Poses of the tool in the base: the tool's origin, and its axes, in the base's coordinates. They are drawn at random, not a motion.
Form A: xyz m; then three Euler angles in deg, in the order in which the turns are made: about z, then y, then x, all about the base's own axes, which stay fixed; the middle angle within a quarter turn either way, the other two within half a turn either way.
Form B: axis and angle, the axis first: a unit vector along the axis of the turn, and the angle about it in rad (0 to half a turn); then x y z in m. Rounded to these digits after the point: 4 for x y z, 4 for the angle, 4 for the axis.
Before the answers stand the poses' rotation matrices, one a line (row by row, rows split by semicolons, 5 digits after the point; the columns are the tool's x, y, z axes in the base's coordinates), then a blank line. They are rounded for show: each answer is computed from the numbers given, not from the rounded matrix.
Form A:
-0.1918 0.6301 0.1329 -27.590 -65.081 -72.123
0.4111 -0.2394 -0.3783 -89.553 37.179 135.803
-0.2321 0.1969 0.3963 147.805 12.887 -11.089
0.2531 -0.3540 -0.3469 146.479 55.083 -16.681
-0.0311 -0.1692 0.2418 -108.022 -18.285 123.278
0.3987 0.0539 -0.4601 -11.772 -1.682 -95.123
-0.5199 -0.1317 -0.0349 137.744 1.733 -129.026
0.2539 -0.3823 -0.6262 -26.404 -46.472 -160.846
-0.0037 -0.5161 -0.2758 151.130 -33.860 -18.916
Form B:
0.37342 0.19514 -0.90690; 0.62279 0.67181 0.40099; 0.68752 -0.71456 0.12934
0.00622 0.79673 0.60431; 0.72021 0.41567 -0.55544; -0.69373 0.43868 -0.57123
-0.82492 -0.51938 0.22303; 0.55916 -0.80758 0.18749; 0.08274 0.27937 0.95661
-0.47719 -0.31610 0.81998; 0.72523 -0.66862 0.16430; 0.49632 0.67308 0.54830
-0.29376 0.90292 -0.31374; 0.60293 -0.07967 -0.79381; -0.74174 -0.42235 -0.52100
0.97855 0.20393 -0.02935; 0.04684 -0.08145 0.99558; 0.20064 -0.97559 -0.08926
-0.73981 -0.67214 0.03024; -0.40603 0.48185 0.77650; -0.53649 0.56219 -0.62938
0.61686 0.30627 -0.72504; 0.63315 -0.74031 0.22597; -0.46754 -0.59845 -0.65058
-0.72720 -0.40094 -0.55717; 0.29857 -0.91563 0.26920; -0.61809 0.02941 0.78556

-0.5599 -0.8003 0.2146 1.4834 -0.1918 0.6301 0.1329
0.6074 0.7930 -0.0467 2.1830 0.4111 -0.2394 -0.3783
0.0842 0.1285 0.9881 2.5643 -0.2321 0.1969 0.3963
0.4228 0.2690 0.8654 2.4960 0.2531 -0.3540 -0.3469
0.5793 0.6675 -0.4679 2.8152 -0.0311 -0.1692 0.2418
-0.9902 -0.1155 -0.0789 1.6670 0.3987 0.0539 -0.4601
-0.3239 0.8564 0.4021 2.8044 -0.5199 -0.1317 -0.0349
-0.8927 -0.2788 0.3540 2.6616 0.2539 -0.3823 -0.6262
-0.3232 0.0821 0.9428 2.7615 -0.0037 -0.5161 -0.2758

